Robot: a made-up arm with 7 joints. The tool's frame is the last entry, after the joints. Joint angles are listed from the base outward. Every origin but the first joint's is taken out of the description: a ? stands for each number. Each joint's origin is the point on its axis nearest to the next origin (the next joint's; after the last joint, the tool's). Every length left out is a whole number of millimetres.
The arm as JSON. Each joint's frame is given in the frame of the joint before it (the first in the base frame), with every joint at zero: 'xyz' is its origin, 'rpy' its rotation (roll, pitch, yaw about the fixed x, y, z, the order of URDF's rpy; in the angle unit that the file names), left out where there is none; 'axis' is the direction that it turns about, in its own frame. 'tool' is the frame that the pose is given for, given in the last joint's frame.
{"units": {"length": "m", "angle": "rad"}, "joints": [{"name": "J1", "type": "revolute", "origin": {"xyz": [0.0, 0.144, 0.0], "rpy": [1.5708, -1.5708, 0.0]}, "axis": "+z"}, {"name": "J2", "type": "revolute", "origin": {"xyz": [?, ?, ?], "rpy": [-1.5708, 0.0, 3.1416]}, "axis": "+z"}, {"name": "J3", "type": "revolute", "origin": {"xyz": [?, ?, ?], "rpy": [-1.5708, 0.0, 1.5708]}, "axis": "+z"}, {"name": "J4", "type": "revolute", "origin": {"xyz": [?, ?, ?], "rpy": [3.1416, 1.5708, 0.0]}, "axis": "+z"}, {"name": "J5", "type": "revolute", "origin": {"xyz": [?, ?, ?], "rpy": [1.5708, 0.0, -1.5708]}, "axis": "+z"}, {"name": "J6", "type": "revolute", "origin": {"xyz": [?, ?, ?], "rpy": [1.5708, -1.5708, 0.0]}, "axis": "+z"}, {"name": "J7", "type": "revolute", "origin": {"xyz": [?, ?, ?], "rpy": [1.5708, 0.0, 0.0]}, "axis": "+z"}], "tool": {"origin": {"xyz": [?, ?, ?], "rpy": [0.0, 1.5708, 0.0]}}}
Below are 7 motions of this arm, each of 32 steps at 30 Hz.
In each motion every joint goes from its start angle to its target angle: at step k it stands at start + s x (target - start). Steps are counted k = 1, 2, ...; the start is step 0. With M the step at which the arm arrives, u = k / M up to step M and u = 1 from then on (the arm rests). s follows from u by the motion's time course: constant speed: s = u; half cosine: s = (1 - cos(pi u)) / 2; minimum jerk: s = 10 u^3 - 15 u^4 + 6 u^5.
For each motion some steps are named. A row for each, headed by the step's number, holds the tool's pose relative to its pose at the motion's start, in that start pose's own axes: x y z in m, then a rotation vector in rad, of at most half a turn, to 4 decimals.
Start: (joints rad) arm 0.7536 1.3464 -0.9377 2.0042 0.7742 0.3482 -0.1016
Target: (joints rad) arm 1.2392 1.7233 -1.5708 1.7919 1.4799 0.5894 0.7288
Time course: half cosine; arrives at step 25
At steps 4, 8, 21, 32:
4: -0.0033 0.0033 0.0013 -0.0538 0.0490 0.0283
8: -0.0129 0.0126 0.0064 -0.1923 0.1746 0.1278
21: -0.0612 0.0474 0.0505 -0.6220 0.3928 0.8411
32: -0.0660 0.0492 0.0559 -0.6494 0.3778 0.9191

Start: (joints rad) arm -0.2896 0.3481 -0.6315 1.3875 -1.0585 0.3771 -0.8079
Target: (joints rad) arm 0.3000 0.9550 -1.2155 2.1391 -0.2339 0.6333 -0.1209
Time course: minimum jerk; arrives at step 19
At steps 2, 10, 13, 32:
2: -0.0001 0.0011 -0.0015 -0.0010 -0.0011 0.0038
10: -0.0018 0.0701 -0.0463 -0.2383 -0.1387 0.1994
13: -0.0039 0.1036 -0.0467 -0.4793 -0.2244 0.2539
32: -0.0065 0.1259 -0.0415 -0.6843 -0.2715 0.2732

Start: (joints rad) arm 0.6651 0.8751 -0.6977 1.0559 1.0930 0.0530 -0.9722
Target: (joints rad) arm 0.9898 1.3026 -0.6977 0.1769 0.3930 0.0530 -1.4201
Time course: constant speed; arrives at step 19
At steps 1, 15, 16, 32:
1: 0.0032 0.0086 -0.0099 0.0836 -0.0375 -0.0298
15: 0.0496 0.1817 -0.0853 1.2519 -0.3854 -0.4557
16: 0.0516 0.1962 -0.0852 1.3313 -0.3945 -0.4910
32: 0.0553 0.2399 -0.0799 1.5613 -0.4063 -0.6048

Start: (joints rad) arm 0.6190 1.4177 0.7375 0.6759 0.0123 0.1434 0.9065
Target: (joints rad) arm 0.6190 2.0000 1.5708 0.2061 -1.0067 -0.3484 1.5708
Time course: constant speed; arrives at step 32
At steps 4, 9, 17, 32:
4: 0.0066 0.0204 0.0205 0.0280 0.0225 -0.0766
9: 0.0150 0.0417 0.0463 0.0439 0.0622 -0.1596
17: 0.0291 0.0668 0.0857 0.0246 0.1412 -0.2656
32: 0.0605 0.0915 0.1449 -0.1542 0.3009 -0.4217

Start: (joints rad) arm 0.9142 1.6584 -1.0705 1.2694 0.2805 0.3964 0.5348
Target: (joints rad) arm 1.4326 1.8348 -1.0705 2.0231 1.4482 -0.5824 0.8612
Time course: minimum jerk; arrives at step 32
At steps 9, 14, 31, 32:
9: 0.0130 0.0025 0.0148 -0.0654 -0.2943 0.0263
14: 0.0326 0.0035 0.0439 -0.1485 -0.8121 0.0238
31: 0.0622 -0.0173 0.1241 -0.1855 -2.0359 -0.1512
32: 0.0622 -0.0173 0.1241 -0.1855 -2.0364 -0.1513

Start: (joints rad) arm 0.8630 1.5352 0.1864 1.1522 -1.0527 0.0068 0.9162
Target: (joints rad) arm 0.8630 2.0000 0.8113 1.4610 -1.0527 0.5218 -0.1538
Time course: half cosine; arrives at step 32
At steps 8, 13, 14, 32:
8: -0.0217 0.0170 0.0210 0.2649 0.1101 0.0907
13: -0.0491 0.0380 0.0561 0.6496 0.2809 0.1916
14: -0.0547 0.0422 0.0649 0.7384 0.3220 0.2103
32: -0.0993 0.0726 0.1910 1.8560 0.8968 0.3287

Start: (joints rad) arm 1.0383 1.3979 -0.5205 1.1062 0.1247 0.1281 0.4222
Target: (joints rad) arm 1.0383 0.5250 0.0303 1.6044 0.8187 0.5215 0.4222
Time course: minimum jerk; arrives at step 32
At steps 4, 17, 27, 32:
4: 0.0032 -0.0017 -0.0016 -0.0029 -0.0186 0.0200
17: 0.1026 -0.0418 -0.0152 -0.2201 -0.6115 0.6899
27: 0.1504 -0.0538 0.0072 -0.4983 -1.0398 1.1344
32: 0.1526 -0.0543 0.0092 -0.5204 -1.0709 1.1627

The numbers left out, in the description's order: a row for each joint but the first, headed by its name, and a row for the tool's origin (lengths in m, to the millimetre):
J2: 0.0 0.0 0.0
J3: 0.186 0.0 0.0
J4: 0.0 0.0 0.0
J5: 0.182 0.0 0.0
J6: 0.0 0.0 0.0
J7: 0.0 0.0 0.0
tool: 0.0 0.0 0.0

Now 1 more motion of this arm.
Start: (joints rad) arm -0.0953 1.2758 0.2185 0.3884 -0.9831 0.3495 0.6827
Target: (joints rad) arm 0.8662 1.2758 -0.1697 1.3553 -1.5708 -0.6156 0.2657
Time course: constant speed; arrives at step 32
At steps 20, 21, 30, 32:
20: 0.0211 0.0846 0.1405 1.0554 -0.5765 -0.3995
21: 0.0189 0.0871 0.1483 1.1105 -0.5872 -0.4196
30: -0.0114 0.0971 0.2165 1.5835 -0.5912 -0.6144
32: -0.0201 0.0962 0.2305 1.6791 -0.5689 -0.6618

